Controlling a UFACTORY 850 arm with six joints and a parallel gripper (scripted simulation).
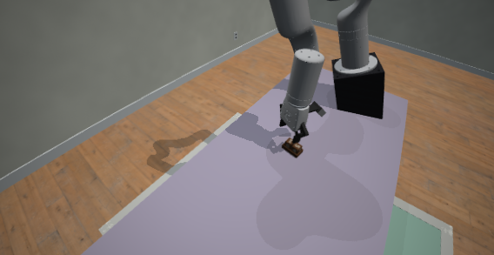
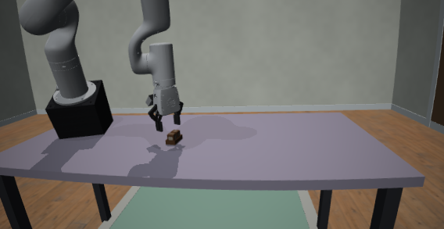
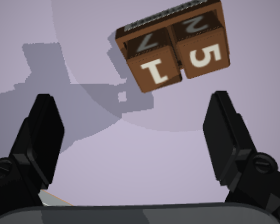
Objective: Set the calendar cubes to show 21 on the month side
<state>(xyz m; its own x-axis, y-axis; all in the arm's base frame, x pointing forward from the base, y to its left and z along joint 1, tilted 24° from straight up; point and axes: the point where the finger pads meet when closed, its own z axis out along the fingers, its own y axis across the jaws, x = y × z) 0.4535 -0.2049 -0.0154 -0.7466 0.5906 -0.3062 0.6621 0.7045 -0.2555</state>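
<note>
Now: hand 1 cm short of the brown cube, 1 cm to the right of it and 6 cm above it. The rest, counted from my hand: digit cube (2 cm ahead, 4 cm to the left, 6 cm below); then brown tray (1 cm ahead, 3 cm to the left, 7 cm below).
</note>
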